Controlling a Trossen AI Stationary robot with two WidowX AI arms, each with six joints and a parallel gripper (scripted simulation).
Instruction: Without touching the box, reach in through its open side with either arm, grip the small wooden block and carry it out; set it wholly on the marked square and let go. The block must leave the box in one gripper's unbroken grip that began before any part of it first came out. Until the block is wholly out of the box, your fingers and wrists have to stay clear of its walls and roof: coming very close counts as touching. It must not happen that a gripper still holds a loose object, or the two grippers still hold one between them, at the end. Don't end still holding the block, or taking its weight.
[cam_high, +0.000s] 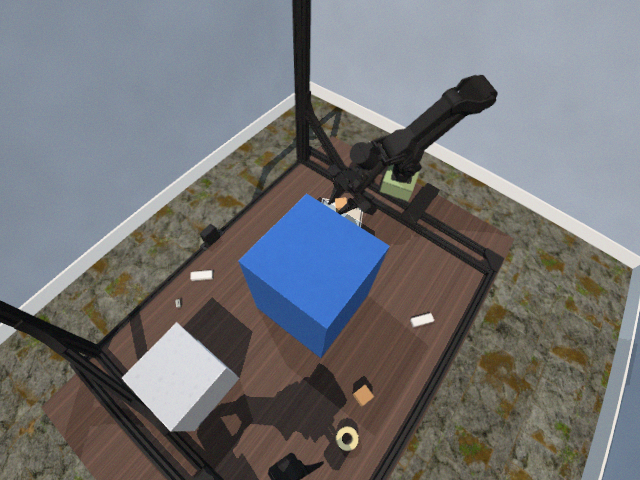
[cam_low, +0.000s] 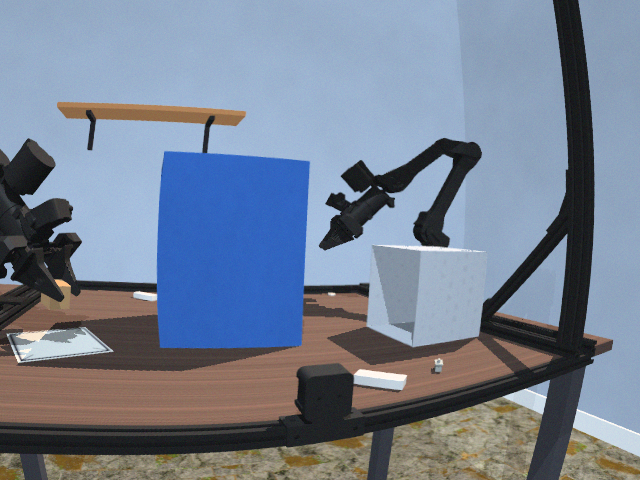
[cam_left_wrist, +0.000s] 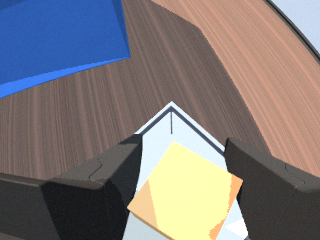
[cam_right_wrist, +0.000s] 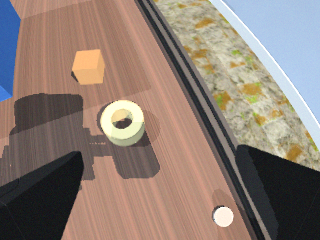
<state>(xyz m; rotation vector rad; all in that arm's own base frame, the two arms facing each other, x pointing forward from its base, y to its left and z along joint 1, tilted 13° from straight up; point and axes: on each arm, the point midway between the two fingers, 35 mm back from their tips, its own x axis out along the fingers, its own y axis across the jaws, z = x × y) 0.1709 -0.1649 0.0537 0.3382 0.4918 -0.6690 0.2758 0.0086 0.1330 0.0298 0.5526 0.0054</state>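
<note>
The marked square is 1 cm to the left of my left hand and 9 cm below it.
</note>
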